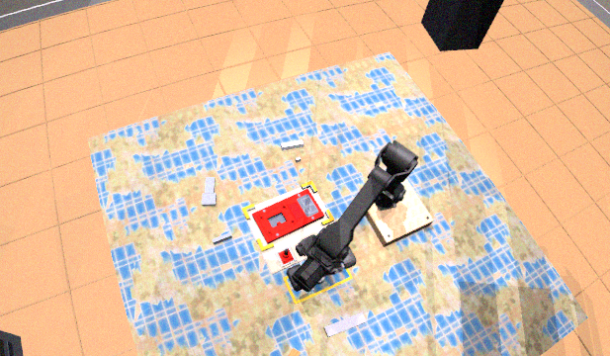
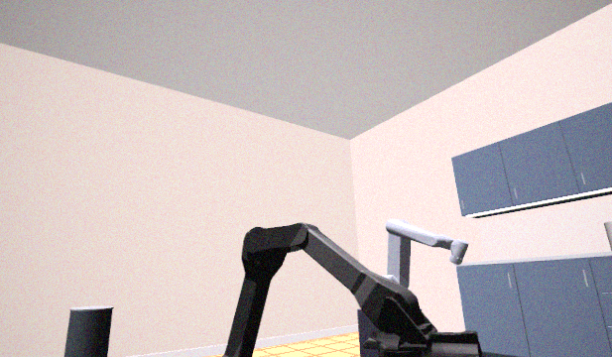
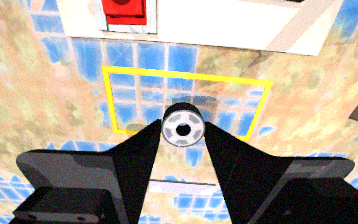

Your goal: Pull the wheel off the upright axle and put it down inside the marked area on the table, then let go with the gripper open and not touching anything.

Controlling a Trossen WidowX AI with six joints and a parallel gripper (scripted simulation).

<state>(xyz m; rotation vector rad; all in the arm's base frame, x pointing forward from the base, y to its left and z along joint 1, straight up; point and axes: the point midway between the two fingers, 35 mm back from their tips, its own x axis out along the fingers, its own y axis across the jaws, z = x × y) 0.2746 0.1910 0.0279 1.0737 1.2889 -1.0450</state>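
Right now the white wheel is right at my gripper tip.
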